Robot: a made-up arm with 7 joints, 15 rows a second.
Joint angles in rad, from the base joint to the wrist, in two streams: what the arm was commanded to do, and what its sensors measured. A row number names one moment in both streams.
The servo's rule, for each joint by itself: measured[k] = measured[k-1] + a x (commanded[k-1-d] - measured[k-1]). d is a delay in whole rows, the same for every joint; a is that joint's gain. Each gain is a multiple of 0.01, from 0.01 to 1. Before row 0 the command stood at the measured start. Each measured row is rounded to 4 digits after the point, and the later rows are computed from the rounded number. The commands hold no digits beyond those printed.
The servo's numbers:
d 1
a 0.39 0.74 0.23 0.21 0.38 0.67 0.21
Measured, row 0: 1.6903, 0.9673, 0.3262, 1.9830, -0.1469, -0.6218, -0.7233
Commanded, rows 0 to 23: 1.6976, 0.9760, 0.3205, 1.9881, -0.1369, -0.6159, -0.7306; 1.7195, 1.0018, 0.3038, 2.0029, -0.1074, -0.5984, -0.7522; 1.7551, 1.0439, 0.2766, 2.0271, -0.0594, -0.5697, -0.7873; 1.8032, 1.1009, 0.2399, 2.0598, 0.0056, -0.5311, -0.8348; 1.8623, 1.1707, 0.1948, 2.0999, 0.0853, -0.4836, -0.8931; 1.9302, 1.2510, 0.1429, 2.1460, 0.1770, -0.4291, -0.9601; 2.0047, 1.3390, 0.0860, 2.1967, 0.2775, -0.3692, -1.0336; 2.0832, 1.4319, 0.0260, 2.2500, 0.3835, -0.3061, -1.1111; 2.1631, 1.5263, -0.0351, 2.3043, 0.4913, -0.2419, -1.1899; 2.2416, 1.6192, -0.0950, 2.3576, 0.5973, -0.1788, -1.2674; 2.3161, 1.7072, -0.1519, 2.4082, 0.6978, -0.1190, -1.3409; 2.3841, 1.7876, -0.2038, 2.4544, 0.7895, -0.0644, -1.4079; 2.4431, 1.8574, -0.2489, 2.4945, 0.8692, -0.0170, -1.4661; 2.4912, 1.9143, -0.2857, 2.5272, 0.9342, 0.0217, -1.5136; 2.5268, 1.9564, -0.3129, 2.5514, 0.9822, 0.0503, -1.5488; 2.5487, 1.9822, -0.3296, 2.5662, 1.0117, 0.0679, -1.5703; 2.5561, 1.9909, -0.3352, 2.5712, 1.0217, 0.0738, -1.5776; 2.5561, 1.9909, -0.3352, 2.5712, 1.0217, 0.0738, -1.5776; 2.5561, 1.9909, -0.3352, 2.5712, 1.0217, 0.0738, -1.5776; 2.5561, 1.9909, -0.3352, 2.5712, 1.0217, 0.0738, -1.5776; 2.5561, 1.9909, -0.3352, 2.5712, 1.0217, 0.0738, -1.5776; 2.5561, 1.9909, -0.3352, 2.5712, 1.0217, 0.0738, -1.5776; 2.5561, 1.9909, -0.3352, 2.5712, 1.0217, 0.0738, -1.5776; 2.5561, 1.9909, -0.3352, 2.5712, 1.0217, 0.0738, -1.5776
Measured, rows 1 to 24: 1.6903, 0.9673, 0.3262, 1.9830, -0.1469, -0.6218, -0.7233; 1.6931, 0.9737, 0.3249, 1.9841, -0.1431, -0.6178, -0.7248; 1.7034, 0.9945, 0.3200, 1.9880, -0.1295, -0.6048, -0.7306; 1.7236, 1.0311, 0.3100, 1.9962, -0.1029, -0.5813, -0.7425; 1.7546, 1.0828, 0.2939, 2.0096, -0.0617, -0.5477, -0.7619; 1.7966, 1.1478, 0.2711, 2.0286, -0.0058, -0.5048, -0.7895; 1.8487, 1.2242, 0.2416, 2.0533, 0.0637, -0.4541, -0.8253; 1.9095, 1.3092, 0.2058, 2.0834, 0.1449, -0.3972, -0.8690; 1.9772, 1.4000, 0.1644, 2.1184, 0.2356, -0.3362, -0.9198; 2.0497, 1.4935, 0.1185, 2.1574, 0.3328, -0.2730, -0.9765; 2.1245, 1.5865, 0.0694, 2.1994, 0.4333, -0.2099, -1.0376; 2.1992, 1.6758, 0.0185, 2.2432, 0.5338, -0.1490, -1.1013; 2.2713, 1.7585, -0.0326, 2.2876, 0.6310, -0.0923, -1.1657; 2.3383, 1.8317, -0.0823, 2.3310, 0.7215, -0.0418, -1.2288; 2.3979, 1.8928, -0.1291, 2.3722, 0.8023, 0.0007, -1.2886; 2.4482, 1.9399, -0.1714, 2.4098, 0.8707, 0.0339, -1.3432; 2.4874, 1.9712, -0.2078, 2.4426, 0.9243, 0.0567, -1.3909; 2.5142, 1.9858, -0.2371, 2.4696, 0.9613, 0.0682, -1.4301; 2.5305, 1.9896, -0.2597, 2.4909, 0.9843, 0.0720, -1.4611; 2.5405, 1.9906, -0.2771, 2.5078, 0.9985, 0.0732, -1.4856; 2.5466, 1.9908, -0.2905, 2.5211, 1.0073, 0.0736, -1.5049; 2.5503, 1.9909, -0.3008, 2.5316, 1.0128, 0.0737, -1.5202; 2.5526, 1.9909, -0.3087, 2.5399, 1.0162, 0.0738, -1.5323; 2.5540, 1.9909, -0.3148, 2.5465, 1.0183, 0.0738, -1.5418
